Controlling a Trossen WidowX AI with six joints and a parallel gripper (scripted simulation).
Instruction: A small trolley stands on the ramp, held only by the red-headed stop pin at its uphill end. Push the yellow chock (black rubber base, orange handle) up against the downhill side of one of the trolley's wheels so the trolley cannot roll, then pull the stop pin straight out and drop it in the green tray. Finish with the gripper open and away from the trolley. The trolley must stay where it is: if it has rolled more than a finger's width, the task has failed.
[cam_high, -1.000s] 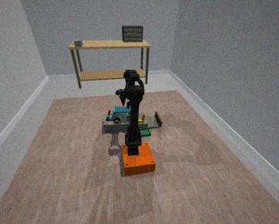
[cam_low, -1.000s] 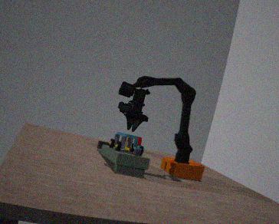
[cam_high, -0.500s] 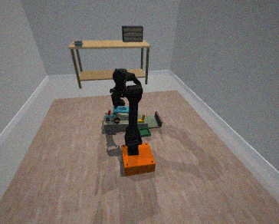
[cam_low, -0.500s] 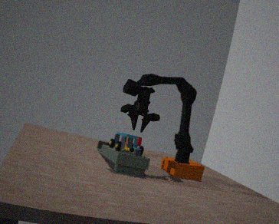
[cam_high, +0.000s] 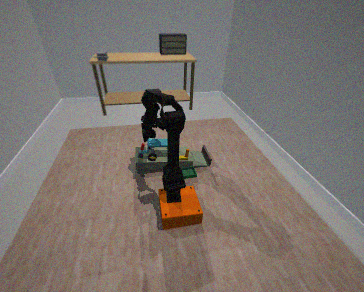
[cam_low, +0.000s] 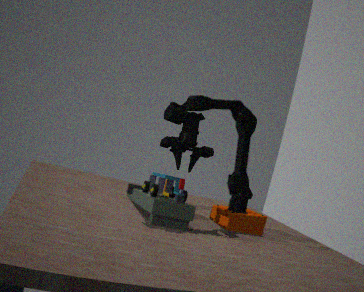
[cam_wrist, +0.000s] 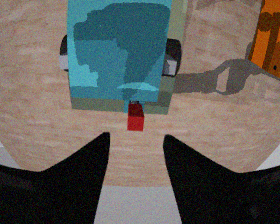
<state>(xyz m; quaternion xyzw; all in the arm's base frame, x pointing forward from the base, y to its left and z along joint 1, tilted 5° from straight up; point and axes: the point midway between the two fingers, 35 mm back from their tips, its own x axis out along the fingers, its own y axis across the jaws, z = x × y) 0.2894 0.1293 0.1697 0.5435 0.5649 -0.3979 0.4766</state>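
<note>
Now: the red-headed stop pin 20 mm to the left of my gripper tip and 60 mm below it. From my gripper tip the other things lie so: yellow chock: 10 mm behind, 210 mm to the right, 110 mm below; then grey-green ramp: 30 mm ahead, 100 mm to the right, 150 mm below; then blue trolley: 30 mm ahead, 90 mm to the right, 80 mm below.
</note>
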